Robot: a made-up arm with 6 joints.
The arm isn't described. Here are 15 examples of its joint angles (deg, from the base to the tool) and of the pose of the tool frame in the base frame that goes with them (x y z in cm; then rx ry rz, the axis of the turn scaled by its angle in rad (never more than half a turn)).
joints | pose
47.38 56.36 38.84 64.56 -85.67 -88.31 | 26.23 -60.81 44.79 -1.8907 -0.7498 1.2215
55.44 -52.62 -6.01 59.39 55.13 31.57 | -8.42 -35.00 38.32 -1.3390 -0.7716 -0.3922
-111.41 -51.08 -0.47 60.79 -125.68 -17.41 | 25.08 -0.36 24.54 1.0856 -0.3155 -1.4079
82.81 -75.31 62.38 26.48 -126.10 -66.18 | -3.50 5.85 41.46 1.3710 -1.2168 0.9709
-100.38 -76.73 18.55 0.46 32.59 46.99 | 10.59 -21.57 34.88 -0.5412 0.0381 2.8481
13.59 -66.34 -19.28 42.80 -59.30 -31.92 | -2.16 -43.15 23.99 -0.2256 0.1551 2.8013
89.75 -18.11 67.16 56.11 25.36 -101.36 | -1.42 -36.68 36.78 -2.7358 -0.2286 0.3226
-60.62 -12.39 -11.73 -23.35 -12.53 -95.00 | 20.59 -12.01 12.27 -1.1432 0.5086 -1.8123
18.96 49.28 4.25 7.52 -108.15 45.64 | 33.07 -51.04 25.86 -1.5725 1.3941 0.4638
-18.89 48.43 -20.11 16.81 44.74 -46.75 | 41.57 -22.24 44.52 1.8005 1.8977 -0.6797
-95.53 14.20 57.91 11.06 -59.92 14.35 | -18.06 18.77 25.21 0.1255 1.5159 -2.6979
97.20 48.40 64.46 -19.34 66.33 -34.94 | -0.38 -53.93 49.57 2.4593 1.5139 0.5522
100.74 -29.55 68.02 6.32 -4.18 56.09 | 12.55 -30.06 30.95 -0.0823 0.0738 -1.1365
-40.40 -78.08 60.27 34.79 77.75 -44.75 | 4.73 -19.80 43.76 -0.5488 -1.6247 0.6913
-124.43 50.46 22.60 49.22 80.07 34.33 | -6.51 20.88 42.32 1.6965 -1.2654 -0.3856
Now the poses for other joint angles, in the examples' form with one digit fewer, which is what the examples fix.
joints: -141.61 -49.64 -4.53 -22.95 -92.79 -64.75
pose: 27.1 4.5 26.0 0.188 -1.476 -0.257
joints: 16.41 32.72 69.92 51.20 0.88 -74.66
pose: 36.6 -25.6 48.5 -2.238 -2.108 -0.019
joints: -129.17 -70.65 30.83 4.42 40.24 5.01
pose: 5.6 -15.1 33.7 -0.626 0.433 -2.934
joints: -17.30 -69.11 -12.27 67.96 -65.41 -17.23
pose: 15.2 -36.5 26.5 -0.968 -0.027 2.866
